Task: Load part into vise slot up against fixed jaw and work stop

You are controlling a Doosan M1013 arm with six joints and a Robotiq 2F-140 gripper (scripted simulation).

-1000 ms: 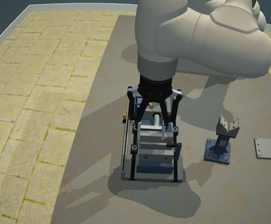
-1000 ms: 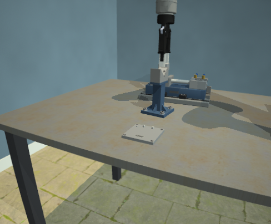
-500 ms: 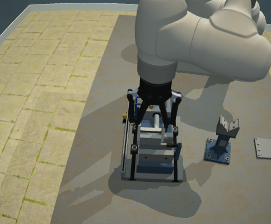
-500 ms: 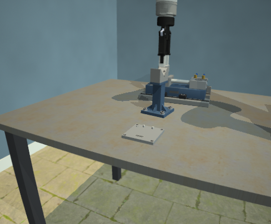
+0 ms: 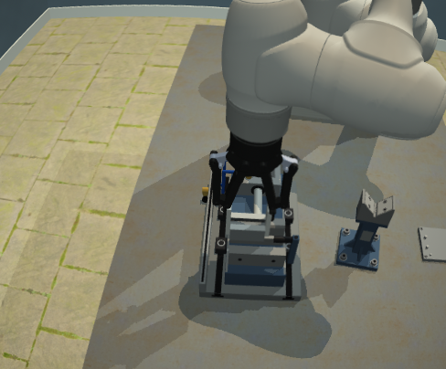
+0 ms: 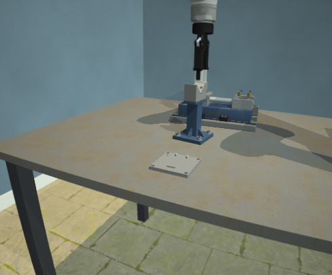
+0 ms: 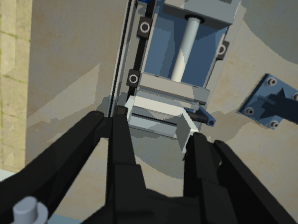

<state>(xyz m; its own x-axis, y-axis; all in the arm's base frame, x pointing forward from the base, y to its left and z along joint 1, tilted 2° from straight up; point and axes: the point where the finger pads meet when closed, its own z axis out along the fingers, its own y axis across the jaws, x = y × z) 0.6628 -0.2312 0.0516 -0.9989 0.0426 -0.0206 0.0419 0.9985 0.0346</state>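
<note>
Now: the part 2 cm below my hand. From my hand the other things lie so: work stop (7 cm to the left, 5 cm below); then moving jaw (7 cm below, 3 cm behind, 2 cm to the left); then fixed jaw (7 cm below, 3 cm ahead, 2 cm to the left).
</note>
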